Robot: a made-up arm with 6 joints.
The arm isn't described. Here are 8 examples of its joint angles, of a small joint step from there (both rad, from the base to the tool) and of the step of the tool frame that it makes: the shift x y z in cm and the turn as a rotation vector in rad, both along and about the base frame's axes.
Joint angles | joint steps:
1: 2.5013 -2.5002 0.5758 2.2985 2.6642 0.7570 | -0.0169 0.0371 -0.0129 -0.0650 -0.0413 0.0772
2: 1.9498 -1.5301 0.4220 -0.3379 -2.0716 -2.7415 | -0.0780 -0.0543 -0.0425 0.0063 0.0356 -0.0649
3: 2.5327 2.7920 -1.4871 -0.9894 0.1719 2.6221 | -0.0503 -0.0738 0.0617 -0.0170 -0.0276 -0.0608
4: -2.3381 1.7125 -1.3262 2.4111 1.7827 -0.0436 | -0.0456 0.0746 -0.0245 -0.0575 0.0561 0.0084
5: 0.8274 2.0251 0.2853 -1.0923 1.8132 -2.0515 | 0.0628 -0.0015 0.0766 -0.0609 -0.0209 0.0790
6: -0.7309 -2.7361 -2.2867 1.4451 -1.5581 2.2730 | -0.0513 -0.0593 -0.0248 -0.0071 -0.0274 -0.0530
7: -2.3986 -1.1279 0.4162 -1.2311 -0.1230 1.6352 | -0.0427 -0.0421 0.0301 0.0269 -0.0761 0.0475
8: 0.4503 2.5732 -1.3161 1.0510 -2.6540 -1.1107 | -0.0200 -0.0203 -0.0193 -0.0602 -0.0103 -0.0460
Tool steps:
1: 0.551 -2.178 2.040 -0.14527 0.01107 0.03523
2: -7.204 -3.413 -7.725 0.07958 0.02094 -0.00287
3: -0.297 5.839 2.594 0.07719 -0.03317 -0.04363
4: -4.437 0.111 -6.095 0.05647 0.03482 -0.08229
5: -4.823 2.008 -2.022 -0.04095 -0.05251 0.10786
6: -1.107 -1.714 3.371 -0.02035 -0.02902 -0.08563
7: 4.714 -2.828 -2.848 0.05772 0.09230 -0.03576
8: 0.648 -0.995 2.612 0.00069 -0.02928 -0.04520
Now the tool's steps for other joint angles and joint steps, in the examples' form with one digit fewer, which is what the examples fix.
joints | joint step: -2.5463 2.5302 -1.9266 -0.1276 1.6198 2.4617 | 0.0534 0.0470 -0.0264 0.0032 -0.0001 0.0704
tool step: 3.67 -2.64 -2.19 -0.0394 -0.0426 0.0130
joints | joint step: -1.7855 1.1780 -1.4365 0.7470 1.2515 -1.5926 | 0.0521 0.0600 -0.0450 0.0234 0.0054 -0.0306
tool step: 2.76 -1.91 -3.15 0.0041 0.0272 0.0594
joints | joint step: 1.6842 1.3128 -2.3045 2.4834 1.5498 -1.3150 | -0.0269 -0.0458 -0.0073 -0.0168 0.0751 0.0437
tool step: -0.23 -0.40 -0.94 0.0874 -0.0189 -0.1049
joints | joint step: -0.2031 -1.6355 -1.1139 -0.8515 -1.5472 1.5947 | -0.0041 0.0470 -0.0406 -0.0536 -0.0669 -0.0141
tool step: -0.20 1.19 3.84 0.0489 -0.0584 0.0289
